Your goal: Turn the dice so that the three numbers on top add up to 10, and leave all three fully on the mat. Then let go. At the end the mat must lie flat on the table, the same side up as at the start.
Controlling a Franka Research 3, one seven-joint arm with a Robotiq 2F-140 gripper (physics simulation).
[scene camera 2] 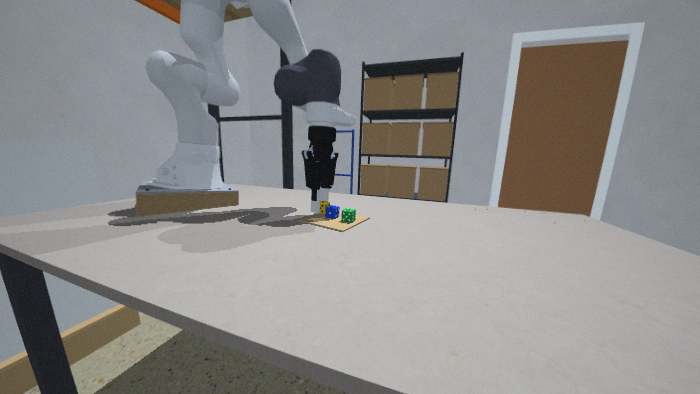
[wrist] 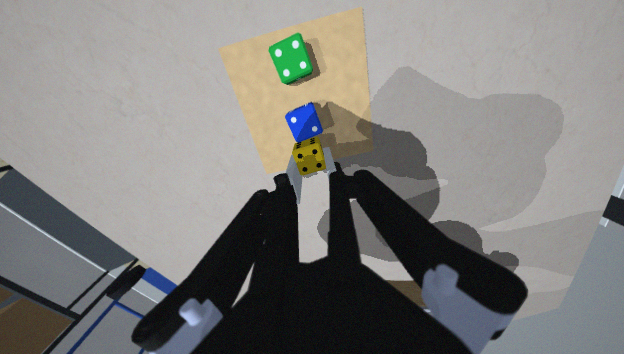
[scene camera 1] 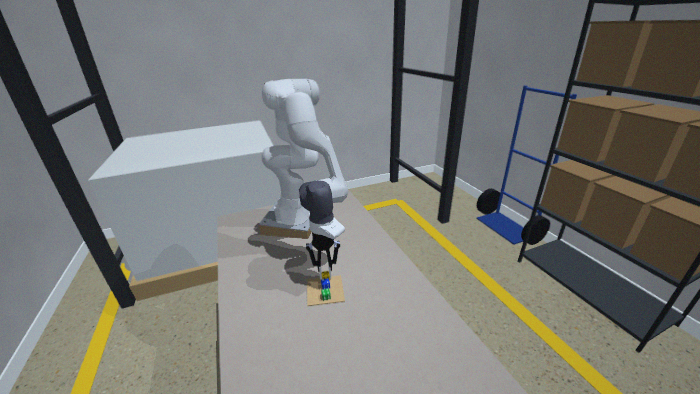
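Note:
My gripper (scene camera 1: 325, 273) (scene camera 2: 320, 202) (wrist: 312, 161) is shut on the yellow die (scene camera 1: 326, 275) (scene camera 2: 325, 207) (wrist: 308, 157), low at the mat's robot-side edge. In the wrist view its upper face shows four pips, and six on the side towards the blue die. The blue die (scene camera 1: 325, 284) (scene camera 2: 332, 212) (wrist: 304, 122) is on the mat with two on top, very close to the yellow one; whether they touch is unclear. The green die (scene camera 1: 326, 294) (scene camera 2: 348, 215) (wrist: 291, 58) shows four on top. The tan mat (scene camera 1: 337, 295) (scene camera 2: 343, 228) (wrist: 250, 90) looks flat. The yellow die's underside is hidden.
The mat lies on the large grey table (scene camera 1: 380, 340) (scene camera 2: 425, 300) (wrist: 125, 100). The robot's base stands on a wooden block (scene camera 1: 282, 231) (scene camera 2: 187, 203) behind the gripper. The arm's shadow falls across part of the mat. A shelf rack (scene camera 1: 562, 127) (scene camera 2: 407, 114) stands beyond the table.

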